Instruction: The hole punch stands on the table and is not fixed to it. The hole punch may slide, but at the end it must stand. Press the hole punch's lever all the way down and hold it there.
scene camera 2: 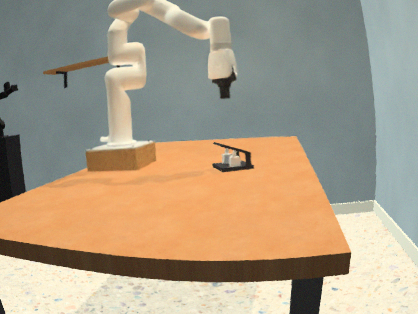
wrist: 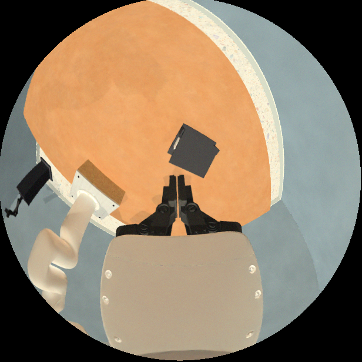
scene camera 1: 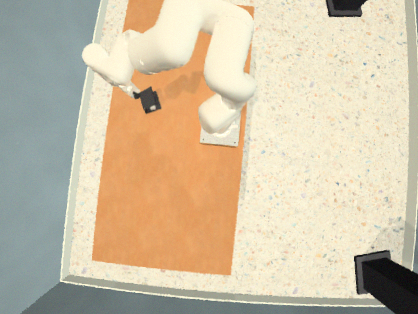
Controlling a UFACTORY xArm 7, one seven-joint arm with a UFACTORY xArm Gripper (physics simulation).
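Seen in the pictures: gripper, between the fingertips: (scene camera 2: 225, 98) (scene camera 1: 136, 96); arm's base, origin of its link: (scene camera 2: 121, 145).
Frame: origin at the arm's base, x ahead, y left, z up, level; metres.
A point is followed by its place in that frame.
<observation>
The hole punch (scene camera 1: 151, 99) @[x 0.387, y -0.201, z -0.005 m] (scene camera 2: 233, 167) @[x 0.413, y -0.278, z -0.072 m] stands upright on the orange table (scene camera 1: 160, 210) @[x 0.411, y 0.465, z -0.083 m] (scene camera 2: 190, 215) @[x 0.292, y -0.741, z -0.083 m] (wrist: 105, 110). Its flat dark lever (scene camera 2: 232, 147) @[x 0.414, y -0.273, z -0.010 m] (wrist: 194, 152) is up, sloping from the hinge post at the right to a raised free end at the left in scene camera 2. Two pale blocks show under the lever there. My gripper (scene camera 1: 136, 94) @[x 0.409, y -0.153, z 0.146 m] (scene camera 2: 225, 97) @[x 0.409, y -0.153, z 0.146 m] (wrist: 176, 184) is shut and empty, pointing down. It hangs well above the punch, with a large gap to the lever. In the wrist view its fingertips show just below the punch.
The arm's base stands on a wooden block (scene camera 2: 120, 158) @[x 0.020, y -0.125, z -0.038 m] (wrist: 101, 182), left of the punch in scene camera 2. The table's right edge lies beyond the punch there. A wall shelf (scene camera 2: 77, 65) and a black stand (scene camera 2: 11, 162) are at the far left.
</observation>
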